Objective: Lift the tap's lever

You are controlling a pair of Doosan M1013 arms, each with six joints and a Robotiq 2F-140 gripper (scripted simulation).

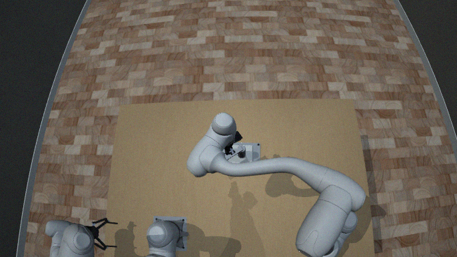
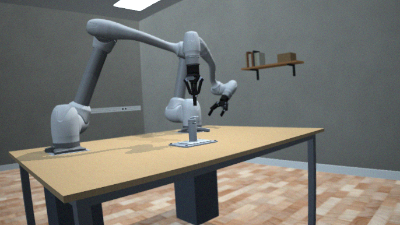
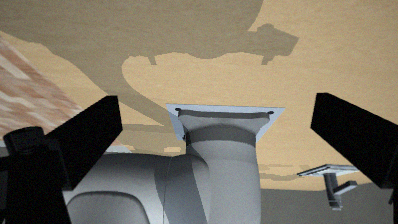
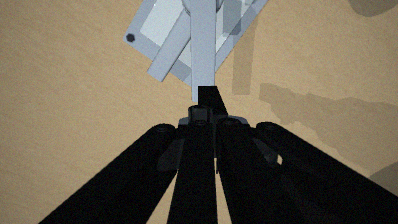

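My right hand is 20 mm short of the flat lever, 30 mm to the left of it and 100 mm above it. Also, from my right hand: grey tap 30 mm ahead, 50 mm to the right, 140 mm below; then base plate 50 mm ahead, 80 mm to the right, 250 mm below.
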